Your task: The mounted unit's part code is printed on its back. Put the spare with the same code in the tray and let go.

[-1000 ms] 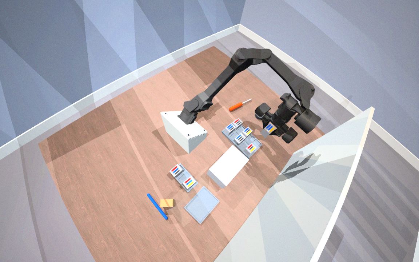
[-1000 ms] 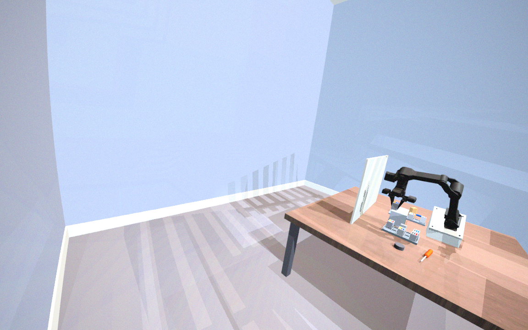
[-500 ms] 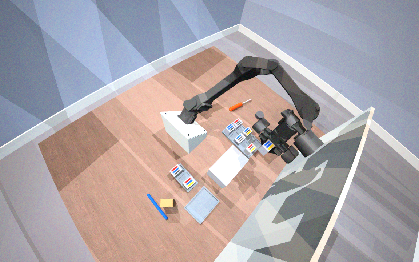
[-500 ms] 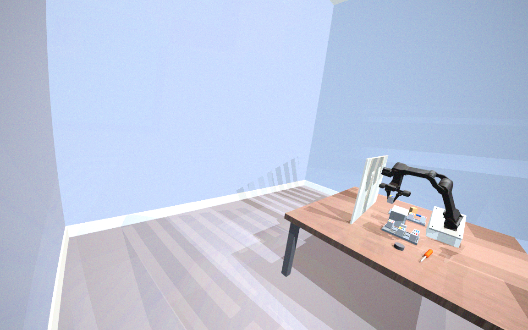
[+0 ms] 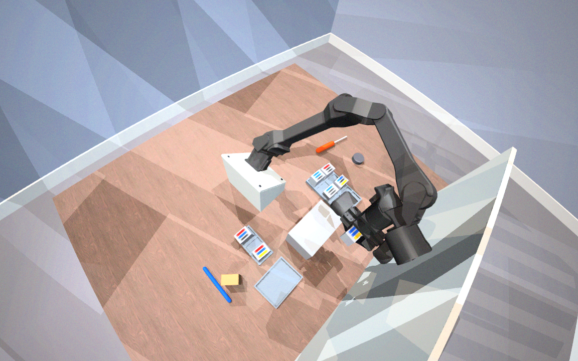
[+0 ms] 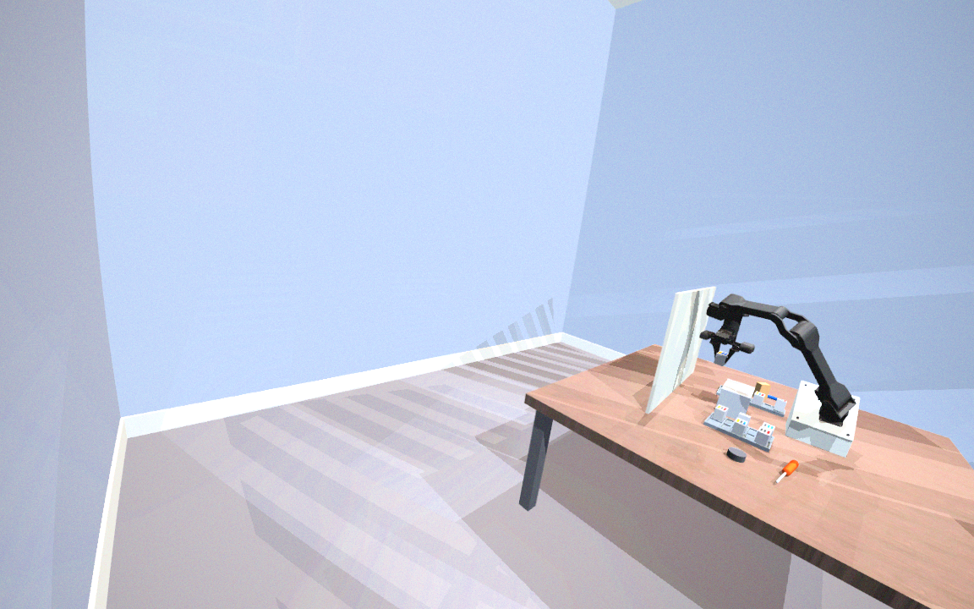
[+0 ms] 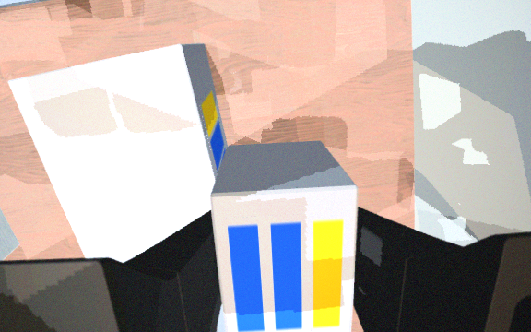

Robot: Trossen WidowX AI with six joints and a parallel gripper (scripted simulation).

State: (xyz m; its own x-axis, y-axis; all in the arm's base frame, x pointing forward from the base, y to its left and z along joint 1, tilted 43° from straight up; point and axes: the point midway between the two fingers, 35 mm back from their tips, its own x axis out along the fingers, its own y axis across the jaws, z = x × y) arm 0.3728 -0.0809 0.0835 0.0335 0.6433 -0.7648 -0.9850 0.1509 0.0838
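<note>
The flat grey tray is 6 cm behind my gripper tip, 21 cm to the right of it and 18 cm below it. Also, from my gripper tip: mounted unit 9 cm behind, 1 cm to the right, 14 cm below; tan block 17 cm behind, 31 cm to the right, 15 cm below; dark puck 13 cm behind, 38 cm to the left, 18 cm below.
</note>
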